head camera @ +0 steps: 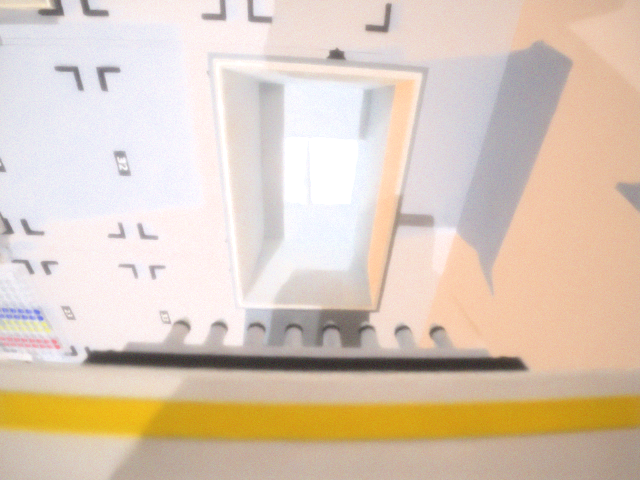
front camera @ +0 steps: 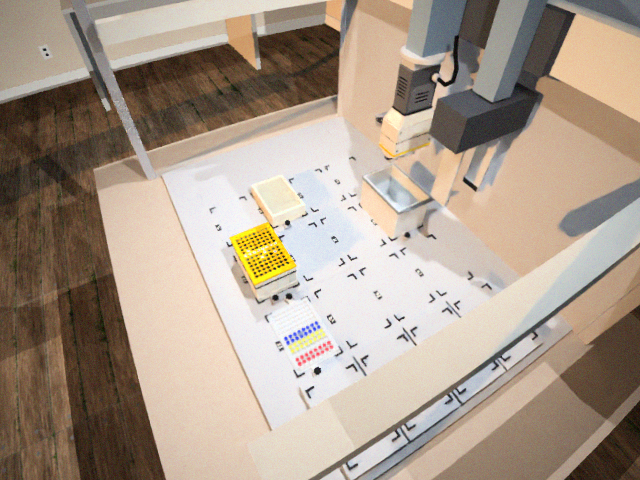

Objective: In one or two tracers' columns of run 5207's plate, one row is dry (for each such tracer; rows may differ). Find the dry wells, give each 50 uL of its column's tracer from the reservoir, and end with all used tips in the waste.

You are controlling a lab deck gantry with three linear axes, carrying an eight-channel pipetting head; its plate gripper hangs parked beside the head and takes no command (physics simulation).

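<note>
The pipetting head (front camera: 405,131) hangs high by the open waste bin (front camera: 395,193) (head camera: 244,180). In the head camera its eight nozzles line up below the bin's near edge, with no tip visible on them. No tips can be made out in the bin's pale, glaring interior. The plate (front camera: 303,335) (head camera: 31,330) shows blue, yellow and red well lines; single wells are too small to judge. A yellow tip rack (front camera: 263,253) stands behind the plate. A cream box (front camera: 279,198), seemingly the reservoir, stands behind the rack. My plate gripper (front camera: 459,192) hangs open and empty beside the head.
Black corner marks and small number labels cover the pale deck (front camera: 320,248). A pale beam (front camera: 444,341) crosses the front of the deck. An upright post (front camera: 121,108) stands at the back left. Dark round knobs sit beside the plate, rack, cream box and bin.
</note>
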